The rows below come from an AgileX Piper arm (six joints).
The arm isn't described. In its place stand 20 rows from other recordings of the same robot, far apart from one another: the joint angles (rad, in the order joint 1, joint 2, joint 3, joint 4, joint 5, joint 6), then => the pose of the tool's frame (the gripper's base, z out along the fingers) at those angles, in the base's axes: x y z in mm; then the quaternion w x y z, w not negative.
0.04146 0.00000 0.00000 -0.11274 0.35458 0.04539 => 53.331, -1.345, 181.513, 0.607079, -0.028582, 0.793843, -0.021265
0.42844 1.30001 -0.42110 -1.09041 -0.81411 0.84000 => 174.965, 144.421, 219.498, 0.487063, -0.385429, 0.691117, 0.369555
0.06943 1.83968 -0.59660 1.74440 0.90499 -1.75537 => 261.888, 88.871, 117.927, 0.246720, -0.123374, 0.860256, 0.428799
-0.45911 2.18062 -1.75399 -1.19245 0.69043 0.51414 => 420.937, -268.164, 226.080, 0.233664, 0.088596, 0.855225, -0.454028
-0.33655 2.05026 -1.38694 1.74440 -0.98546 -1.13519 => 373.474, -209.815, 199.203, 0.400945, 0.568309, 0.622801, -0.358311
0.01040 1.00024 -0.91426 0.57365 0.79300 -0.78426 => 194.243, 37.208, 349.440, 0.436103, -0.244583, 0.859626, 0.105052
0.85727 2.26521 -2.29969 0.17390 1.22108 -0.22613 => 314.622, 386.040, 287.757, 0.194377, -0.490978, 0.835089, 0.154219
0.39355 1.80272 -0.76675 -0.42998 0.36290 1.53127 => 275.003, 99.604, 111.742, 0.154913, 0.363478, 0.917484, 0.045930
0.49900 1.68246 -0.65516 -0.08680 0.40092 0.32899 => 226.523, 119.950, 121.265, 0.113463, -0.121869, 0.985684, 0.026480
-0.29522 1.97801 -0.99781 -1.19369 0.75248 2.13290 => 313.717, -155.842, 119.371, 0.274217, 0.626313, 0.686263, -0.248153
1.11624 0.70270 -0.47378 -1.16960 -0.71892 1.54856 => 8.342, 142.726, 334.823, 0.359595, -0.420314, 0.499175, 0.666972
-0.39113 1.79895 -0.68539 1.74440 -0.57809 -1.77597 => 242.304, -152.899, 116.597, 0.148888, 0.241720, 0.907868, -0.308513
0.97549 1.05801 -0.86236 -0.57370 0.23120 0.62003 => 139.984, 186.506, 355.742, 0.538467, -0.322908, 0.737612, 0.248418
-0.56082 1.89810 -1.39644 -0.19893 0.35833 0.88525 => 361.740, -234.654, 234.189, 0.392524, 0.552570, 0.735233, -0.004888
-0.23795 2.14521 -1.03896 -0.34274 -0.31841 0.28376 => 395.040, -85.963, 77.544, 0.415655, 0.066810, 0.907006, -0.010334
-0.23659 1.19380 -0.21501 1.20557 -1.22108 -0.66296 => 127.016, -112.766, 213.416, 0.537514, 0.432533, 0.583799, -0.427988
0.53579 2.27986 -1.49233 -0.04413 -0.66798 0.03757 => 437.265, 262.506, 164.416, 0.667659, -0.198357, 0.690692, 0.194501
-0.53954 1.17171 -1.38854 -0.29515 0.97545 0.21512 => 185.028, -136.341, 440.756, 0.400822, 0.308363, 0.835990, -0.213012
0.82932 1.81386 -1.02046 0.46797 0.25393 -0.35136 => 238.416, 275.604, 169.127, 0.254992, -0.353161, 0.880133, 0.188738
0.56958 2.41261 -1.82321 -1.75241 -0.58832 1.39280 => 418.436, 326.939, 136.446, 0.414143, -0.510823, 0.695127, 0.290420
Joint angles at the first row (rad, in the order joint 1, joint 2, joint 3, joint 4, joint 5, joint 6):
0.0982, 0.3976, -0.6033, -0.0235, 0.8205, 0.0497
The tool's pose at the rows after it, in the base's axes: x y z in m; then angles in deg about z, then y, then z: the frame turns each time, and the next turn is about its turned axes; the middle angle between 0 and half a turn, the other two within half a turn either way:
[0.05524, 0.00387, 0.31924, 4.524, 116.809, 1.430]
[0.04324, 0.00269, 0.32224, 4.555, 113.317, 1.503]
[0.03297, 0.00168, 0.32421, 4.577, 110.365, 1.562]
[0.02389, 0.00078, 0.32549, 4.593, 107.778, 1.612]
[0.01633, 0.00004, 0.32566, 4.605, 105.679, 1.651]
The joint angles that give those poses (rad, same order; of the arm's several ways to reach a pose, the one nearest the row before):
0.0983, 0.3381, -0.6033, -0.0236, 0.8205, 0.0497
0.0982, 0.2771, -0.6033, -0.0235, 0.8205, 0.0496
0.0982, 0.2256, -0.6033, -0.0234, 0.8205, 0.0496
0.0982, 0.1804, -0.6033, -0.0235, 0.8205, 0.0497
0.0982, 0.1417, -0.6012, -0.0235, 0.8205, 0.0496

